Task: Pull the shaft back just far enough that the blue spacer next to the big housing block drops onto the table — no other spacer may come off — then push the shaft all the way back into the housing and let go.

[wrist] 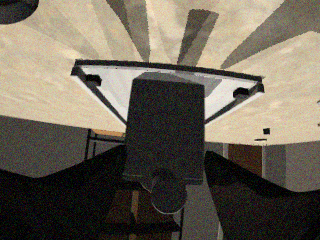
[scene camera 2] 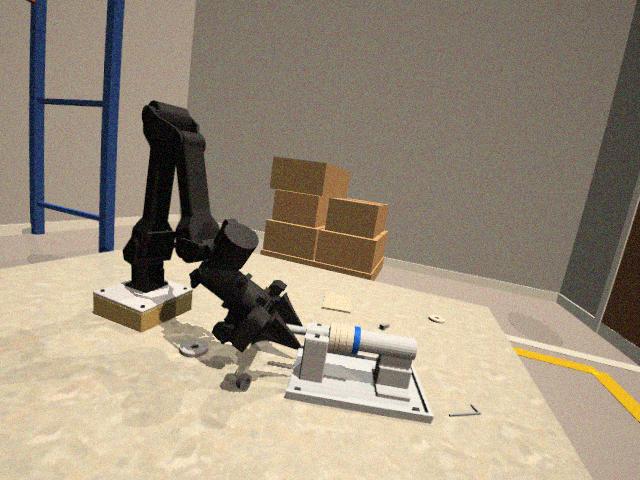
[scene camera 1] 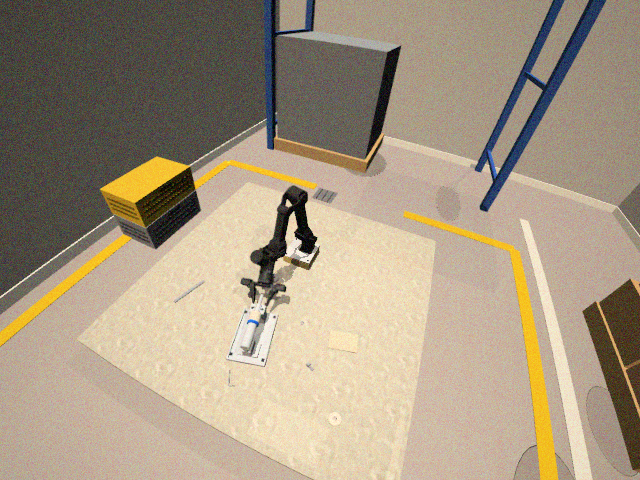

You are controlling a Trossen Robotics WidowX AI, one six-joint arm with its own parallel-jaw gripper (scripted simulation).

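There's a housing block (wrist: 164, 108) that I can see, and you'd also see my gripper (scene camera 2: 301, 339), which shows in the wrist view (wrist: 166, 154) too.
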